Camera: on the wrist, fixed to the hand. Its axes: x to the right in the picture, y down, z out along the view.
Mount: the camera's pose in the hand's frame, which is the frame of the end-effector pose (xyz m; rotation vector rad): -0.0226 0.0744 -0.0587 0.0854 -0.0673 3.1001
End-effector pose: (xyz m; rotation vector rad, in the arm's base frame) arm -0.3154 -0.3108 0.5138 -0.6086 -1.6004 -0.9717
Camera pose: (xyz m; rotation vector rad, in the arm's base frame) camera -0.2183 -0.3184 0.5152 -1.6973 0.5543 1.4301
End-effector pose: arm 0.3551 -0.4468 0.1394 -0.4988 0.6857 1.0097
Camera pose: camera 0.2641 -0.4656 0.1102 -0.8586 -0.5803 -1.9757
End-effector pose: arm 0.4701 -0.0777 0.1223 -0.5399 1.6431 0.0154
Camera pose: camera 0.3900 -0.0228 0.1306 2.2703 0.7338 1.9556
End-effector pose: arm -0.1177 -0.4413 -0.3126 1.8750 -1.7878 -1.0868
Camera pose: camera -0.1263 -0.4468 -0.2157 -1.5981 -1.7699 0.4155
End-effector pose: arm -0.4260 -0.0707 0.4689 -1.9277 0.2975 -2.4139
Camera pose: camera -0.4844 -0.1330 0.4220 0.1442 1.2899 0.0311
